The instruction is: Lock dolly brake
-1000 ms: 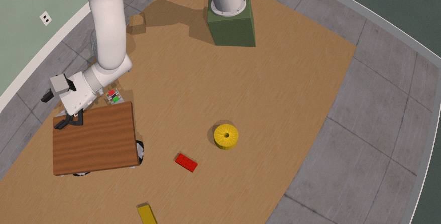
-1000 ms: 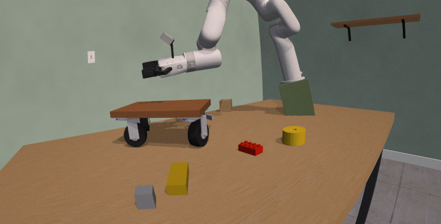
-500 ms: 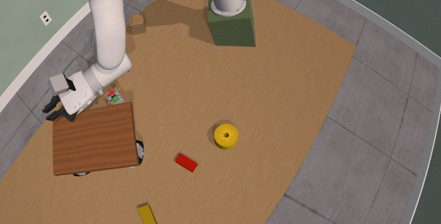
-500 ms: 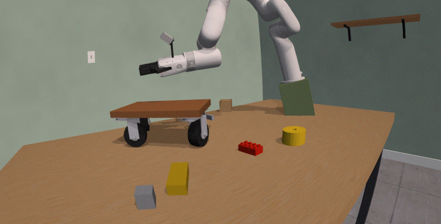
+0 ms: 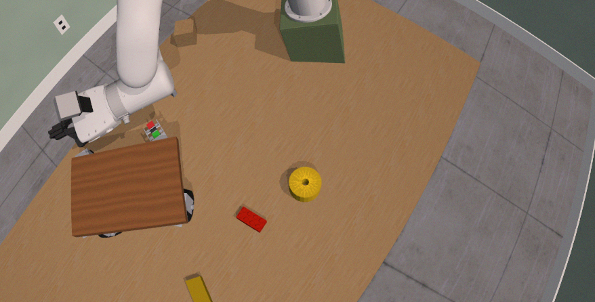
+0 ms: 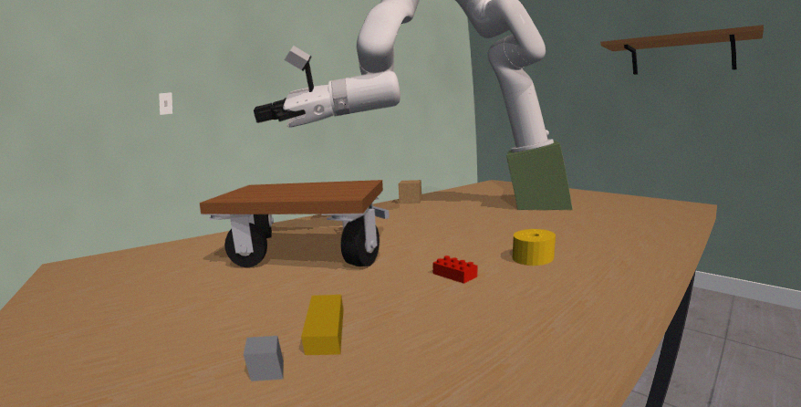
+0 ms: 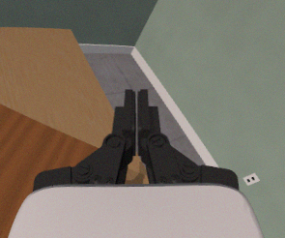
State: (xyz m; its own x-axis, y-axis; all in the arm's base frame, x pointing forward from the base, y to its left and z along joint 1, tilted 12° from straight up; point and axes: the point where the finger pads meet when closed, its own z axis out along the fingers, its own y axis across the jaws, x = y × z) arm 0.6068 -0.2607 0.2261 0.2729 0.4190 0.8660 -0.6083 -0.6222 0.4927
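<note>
Now: hand 20 cm above the brake pedal, 16 cm past it and 10 cm to the right of it. Round my hand: grey bar 30 cm behind, 27 cm below, 1 cm to the left; then yellow block 40 cm to the left, 27 cm below, 14 cm ahead; then red toy brick 41 cm to the left, 26 cm below, 9 cm behind.
</note>
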